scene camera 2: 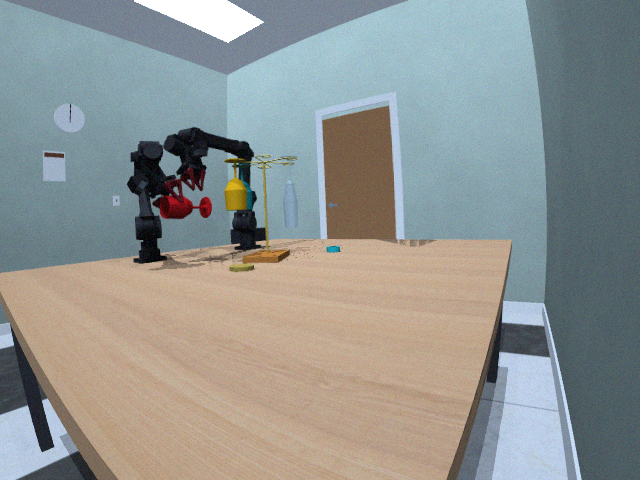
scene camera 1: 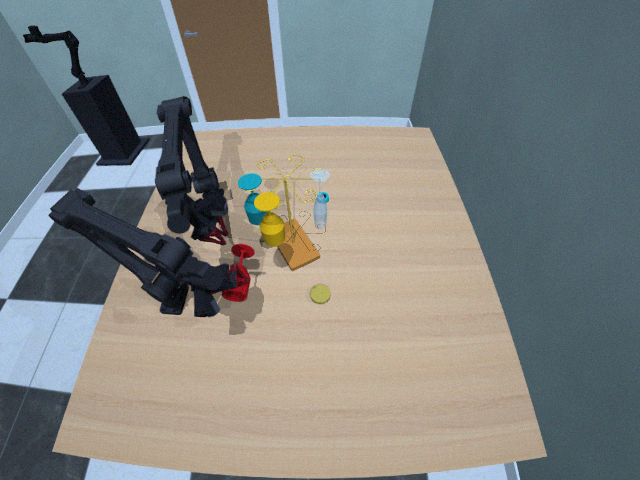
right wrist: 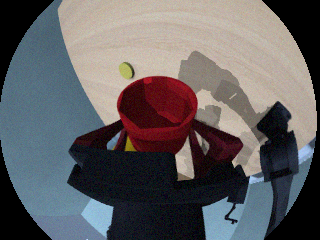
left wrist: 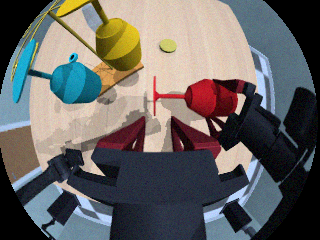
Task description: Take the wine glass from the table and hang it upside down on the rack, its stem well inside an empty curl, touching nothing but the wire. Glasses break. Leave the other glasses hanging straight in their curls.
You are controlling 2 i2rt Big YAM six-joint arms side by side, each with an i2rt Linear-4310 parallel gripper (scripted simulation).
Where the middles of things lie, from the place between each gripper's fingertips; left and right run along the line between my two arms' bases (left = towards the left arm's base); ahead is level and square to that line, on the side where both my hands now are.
Scene:
I see the red wine glass (scene camera 2: 171,208) 50 mm to the left of my right hand. From my right hand the other things lie so: gold wire rack (scene camera 2: 271,256): 120 mm ahead, 300 mm to the left, 20 mm below; then yellow glass (scene camera 1: 272,228): 80 mm ahead, 190 mm to the left, 80 mm above; then teal glass (scene camera 1: 255,216): 10 mm ahead, 280 mm to the left, 90 mm above.
I see my left gripper 7 cm above the red wine glass, 6 cm to the left of it and 5 cm short of it. From my left hand the other things lie so: gold wire rack: 18 cm to the left, 17 cm ahead, 9 cm below; then yellow glass: 13 cm ahead, 8 cm to the left, 2 cm above; then teal glass: 16 cm to the left, 6 cm ahead, 2 cm above.

